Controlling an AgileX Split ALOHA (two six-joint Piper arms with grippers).
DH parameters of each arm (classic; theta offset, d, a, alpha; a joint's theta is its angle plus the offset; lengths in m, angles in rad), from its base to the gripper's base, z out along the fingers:
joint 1: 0 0.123 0 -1.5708
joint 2: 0.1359 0 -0.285 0
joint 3: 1.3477 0 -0.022 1.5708
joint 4: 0 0.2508 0 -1.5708
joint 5: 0 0 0.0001 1.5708
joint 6: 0 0.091 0 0
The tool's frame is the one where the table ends.
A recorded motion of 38 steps. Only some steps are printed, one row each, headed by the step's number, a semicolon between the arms.
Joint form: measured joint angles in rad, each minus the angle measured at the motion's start. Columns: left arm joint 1, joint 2, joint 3, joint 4, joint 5, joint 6; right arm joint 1, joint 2, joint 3, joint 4, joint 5, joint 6.
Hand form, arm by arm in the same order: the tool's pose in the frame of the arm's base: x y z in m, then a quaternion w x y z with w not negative. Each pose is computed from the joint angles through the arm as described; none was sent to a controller.
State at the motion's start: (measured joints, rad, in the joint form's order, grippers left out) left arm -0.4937 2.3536 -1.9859 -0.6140 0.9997 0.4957; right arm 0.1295 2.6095 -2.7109 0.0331 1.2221 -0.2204
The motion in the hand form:
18: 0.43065 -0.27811 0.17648 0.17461 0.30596 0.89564 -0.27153; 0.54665 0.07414 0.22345 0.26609 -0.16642 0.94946 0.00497
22: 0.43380 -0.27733 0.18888 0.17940 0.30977 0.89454 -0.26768; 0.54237 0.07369 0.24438 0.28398 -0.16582 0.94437 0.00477
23: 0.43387 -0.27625 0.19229 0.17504 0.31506 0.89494 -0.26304; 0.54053 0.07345 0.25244 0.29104 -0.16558 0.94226 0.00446
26: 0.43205 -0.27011 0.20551 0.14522 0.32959 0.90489 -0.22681; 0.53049 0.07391 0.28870 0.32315 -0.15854 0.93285 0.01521
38: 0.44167 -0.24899 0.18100 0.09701 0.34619 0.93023 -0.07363; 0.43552 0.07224 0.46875 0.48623 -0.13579 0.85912 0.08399
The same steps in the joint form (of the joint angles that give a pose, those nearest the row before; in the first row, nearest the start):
18: 0.0009 0.0000 -0.0035 0.0046 -0.0858 -0.0438; 0.0000 -0.0005 0.0011 0.0011 -0.0010 0.0000
22: 0.0042 -0.0010 -0.0518 0.0305 -0.0507 -0.0675; 0.0000 -0.0385 0.0007 0.0023 0.0002 0.0000
23: 0.0054 -0.0010 -0.0684 0.0476 -0.0253 -0.0751; 0.0000 -0.0534 0.0011 0.0023 0.0000 0.0000
26: 0.0054 -0.0017 -0.1396 0.1564 0.1011 -0.1440; 0.0000 -0.1202 0.0009 0.0228 0.0001 0.0120
38: 0.0017 0.0595 -0.2014 0.4873 0.2214 -0.2443; 0.0000 -0.4828 0.0011 0.1478 0.0010 0.0697

